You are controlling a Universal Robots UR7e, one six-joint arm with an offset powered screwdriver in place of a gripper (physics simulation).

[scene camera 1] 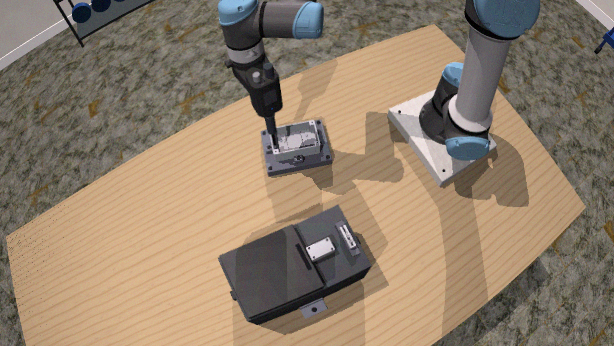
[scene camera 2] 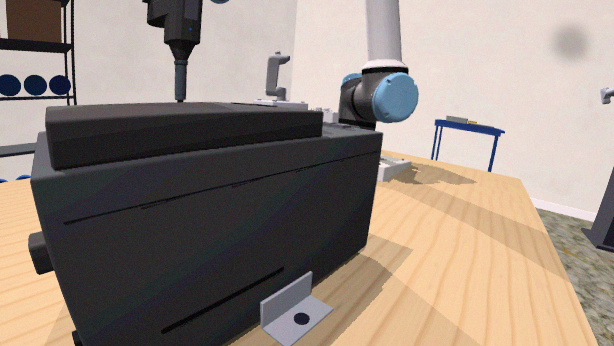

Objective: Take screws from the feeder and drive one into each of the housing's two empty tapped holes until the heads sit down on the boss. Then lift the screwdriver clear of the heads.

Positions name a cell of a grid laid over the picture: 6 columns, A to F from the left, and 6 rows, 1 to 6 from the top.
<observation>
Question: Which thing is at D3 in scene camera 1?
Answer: A dark fixture plate.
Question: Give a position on a black screw feeder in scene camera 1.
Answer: At D5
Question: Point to a black screw feeder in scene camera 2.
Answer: B5
</observation>
